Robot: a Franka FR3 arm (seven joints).
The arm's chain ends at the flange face. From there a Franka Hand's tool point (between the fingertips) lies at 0.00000 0.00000 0.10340 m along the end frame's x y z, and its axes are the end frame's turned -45 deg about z.
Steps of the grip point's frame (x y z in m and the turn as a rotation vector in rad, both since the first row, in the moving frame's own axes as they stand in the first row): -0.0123, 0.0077, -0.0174, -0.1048, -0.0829, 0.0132; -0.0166, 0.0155, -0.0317, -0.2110, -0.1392, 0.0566; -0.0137, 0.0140, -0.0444, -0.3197, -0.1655, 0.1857; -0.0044, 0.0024, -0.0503, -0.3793, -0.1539, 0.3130; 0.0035, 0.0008, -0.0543, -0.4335, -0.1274, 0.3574; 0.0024, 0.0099, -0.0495, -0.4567, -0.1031, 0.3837
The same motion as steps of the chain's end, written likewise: -0.0048, 0.0004, -0.0165, -0.1327, 0.0155, 0.0132; -0.0052, -0.0028, -0.0284, -0.2476, 0.0508, 0.0566; -0.0075, -0.0160, -0.0378, -0.3431, 0.1090, 0.1857; -0.0112, -0.0350, -0.0418, -0.3770, 0.1594, 0.3130; -0.0110, -0.0446, -0.0440, -0.3966, 0.2164, 0.3574; -0.0080, -0.0380, -0.0385, -0.3958, 0.2500, 0.3837
